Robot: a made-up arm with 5 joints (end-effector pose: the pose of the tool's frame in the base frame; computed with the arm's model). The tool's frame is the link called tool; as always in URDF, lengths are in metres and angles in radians.
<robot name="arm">
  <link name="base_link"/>
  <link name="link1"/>
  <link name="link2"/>
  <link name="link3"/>
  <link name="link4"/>
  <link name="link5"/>
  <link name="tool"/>
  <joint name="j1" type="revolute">
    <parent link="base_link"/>
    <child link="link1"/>
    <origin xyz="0 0 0.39" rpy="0 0 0"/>
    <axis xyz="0 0 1"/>
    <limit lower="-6.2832" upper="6.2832" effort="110" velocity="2.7"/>
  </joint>
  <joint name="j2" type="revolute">
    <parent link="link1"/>
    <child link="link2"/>
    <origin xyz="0 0 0" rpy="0 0 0"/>
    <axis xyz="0 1 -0.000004"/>
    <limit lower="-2.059" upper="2.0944" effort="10" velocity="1.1"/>
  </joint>
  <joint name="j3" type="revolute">
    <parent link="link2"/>
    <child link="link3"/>
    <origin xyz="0.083 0 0.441" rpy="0 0 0"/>
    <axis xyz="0 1 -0.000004"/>
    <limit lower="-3.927" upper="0.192" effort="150" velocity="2.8"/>
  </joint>
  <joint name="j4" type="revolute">
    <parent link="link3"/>
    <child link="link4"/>
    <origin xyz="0.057 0 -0.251" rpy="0 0 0"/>
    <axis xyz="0 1 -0.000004"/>
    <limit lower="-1.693" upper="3.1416" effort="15" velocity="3"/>
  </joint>
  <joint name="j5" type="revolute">
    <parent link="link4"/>
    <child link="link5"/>
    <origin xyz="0.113 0 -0.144" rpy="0 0 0"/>
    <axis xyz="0 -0.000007 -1"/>
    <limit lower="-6.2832" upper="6.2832" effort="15" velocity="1.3"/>
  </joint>
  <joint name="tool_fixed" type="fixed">
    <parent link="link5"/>
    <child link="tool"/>
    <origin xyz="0 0 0" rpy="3.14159 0 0"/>
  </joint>
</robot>
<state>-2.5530 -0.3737 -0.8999 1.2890 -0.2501</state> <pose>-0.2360 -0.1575 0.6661 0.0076 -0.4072 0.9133 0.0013</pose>
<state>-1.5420 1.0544 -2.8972 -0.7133 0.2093</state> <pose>0.0183 -0.6361 0.8404 0.5918 0.1848 -0.2216 0.7526</pose>
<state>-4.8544 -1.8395 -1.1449 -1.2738 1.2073</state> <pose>-0.0910 -0.6367 0.5714 0.8212 0.5265 0.0585 -0.2121</pose>
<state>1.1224 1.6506 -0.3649 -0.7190 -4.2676</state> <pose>0.0981 0.2038 -0.0353 0.2796 0.8660 -0.4147 -0.0005</pose>
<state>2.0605 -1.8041 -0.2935 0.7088 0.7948</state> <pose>0.0460 -0.0864 0.6293 0.6334 -0.6196 -0.4545 -0.0913</pose>
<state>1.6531 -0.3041 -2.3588 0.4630 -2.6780</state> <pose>-0.0051 0.0619 1.2608 0.4370 -0.2542 0.3757 0.7767</pose>
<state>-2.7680 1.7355 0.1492 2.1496 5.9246</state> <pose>-0.1921 -0.0753 0.4374 0.9020 0.1545 -0.4031 0.0068</pose>
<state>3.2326 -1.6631 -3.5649 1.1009 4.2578</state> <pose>0.8161 0.0745 0.2440 0.5001 -0.4123 0.2320 -0.7253</pose>
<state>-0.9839 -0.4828 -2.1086 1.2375 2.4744</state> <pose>0.0644 -0.0969 1.1423 0.4248 0.1229 0.7697 -0.4604</pose>
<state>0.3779 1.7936 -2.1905 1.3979 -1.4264</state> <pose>0.4657 0.1849 -0.1707 0.2402 -0.5439 -0.6884 0.4154</pose>
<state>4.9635 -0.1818 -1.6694 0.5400 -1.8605</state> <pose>0.0983 -0.3831 1.0352 0.6095 0.7639 0.2117 -0.0118</pose>
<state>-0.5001 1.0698 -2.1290 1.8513 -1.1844</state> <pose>0.5707 -0.3118 0.2743 0.2878 -0.8691 -0.3095 0.2568</pose>
